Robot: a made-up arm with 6 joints. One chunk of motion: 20 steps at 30 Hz.
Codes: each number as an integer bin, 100 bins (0 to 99) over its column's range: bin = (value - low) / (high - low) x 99, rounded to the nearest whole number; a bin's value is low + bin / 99 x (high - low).
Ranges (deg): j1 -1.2..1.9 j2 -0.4..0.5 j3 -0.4..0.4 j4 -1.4..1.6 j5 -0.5..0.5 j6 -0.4..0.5
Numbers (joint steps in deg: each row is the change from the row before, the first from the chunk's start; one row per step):
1: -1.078 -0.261 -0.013 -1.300 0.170 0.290
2: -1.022 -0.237 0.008 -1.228 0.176 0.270
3: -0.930 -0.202 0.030 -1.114 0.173 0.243
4: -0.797 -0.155 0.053 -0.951 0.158 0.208
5: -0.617 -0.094 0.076 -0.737 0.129 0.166
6: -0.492 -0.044 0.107 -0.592 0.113 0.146
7: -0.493 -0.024 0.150 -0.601 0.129 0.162
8: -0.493 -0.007 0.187 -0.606 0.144 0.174
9: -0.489 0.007 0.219 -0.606 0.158 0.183
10: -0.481 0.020 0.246 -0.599 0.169 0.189
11: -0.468 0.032 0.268 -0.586 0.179 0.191
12: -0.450 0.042 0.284 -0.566 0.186 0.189
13: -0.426 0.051 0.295 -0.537 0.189 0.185
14: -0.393 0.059 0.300 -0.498 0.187 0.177
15: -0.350 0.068 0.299 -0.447 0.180 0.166
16: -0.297 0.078 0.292 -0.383 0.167 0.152
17: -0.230 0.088 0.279 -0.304 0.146 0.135
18: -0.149 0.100 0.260 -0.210 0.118 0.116
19: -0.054 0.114 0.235 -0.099 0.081 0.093
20: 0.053 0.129 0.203 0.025 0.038 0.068
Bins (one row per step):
1: 4 15 48 3 66 76
2: 6 18 50 6 67 74
3: 9 22 53 9 67 71
4: 13 27 56 15 65 67
5: 19 34 59 22 62 62
6: 23 39 63 27 61 60
7: 23 41 68 26 62 62
8: 23 43 73 26 64 63
9: 23 45 77 26 65 64
10: 23 46 80 26 66 65
11: 23 48 83 27 67 65
12: 24 49 85 28 68 65
13: 25 50 86 28 68 64
14: 26 50 87 30 68 63
15: 27 51 87 31 67 62
16: 29 53 86 34 66 61
17: 31 54 84 36 64 59
18: 34 55 82 39 61 57
19: 37 57 79 43 58 54
20: 40 58 75 47 53 51

